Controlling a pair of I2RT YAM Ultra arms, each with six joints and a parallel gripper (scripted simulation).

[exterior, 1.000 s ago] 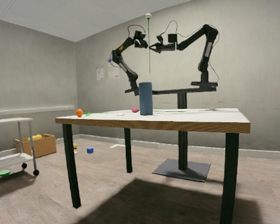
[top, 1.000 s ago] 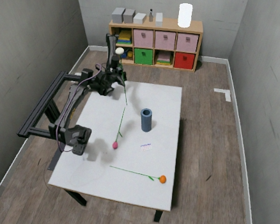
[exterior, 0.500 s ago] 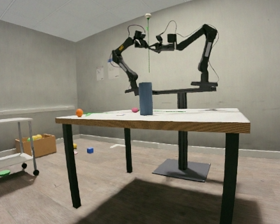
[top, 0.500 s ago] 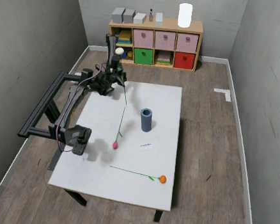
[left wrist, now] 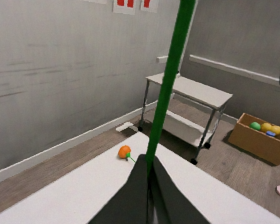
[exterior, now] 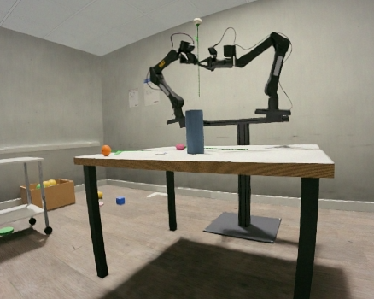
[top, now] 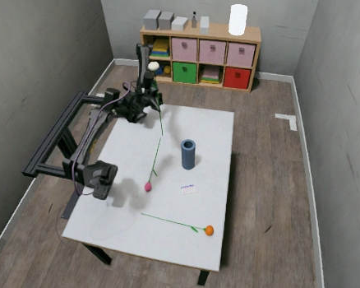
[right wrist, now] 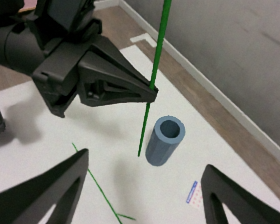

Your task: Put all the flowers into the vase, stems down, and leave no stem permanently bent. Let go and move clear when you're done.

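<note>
Now: the white flower 10 mm behind my left hand and 210 mm above it. From my left hand the other things lie so: orange flower 310 mm ahead, 400 mm to the right, 470 mm below; then pink flower 60 mm behind, 150 mm to the right, 480 mm below; then small printed card 180 mm ahead, 150 mm to the right, 490 mm below.
</note>
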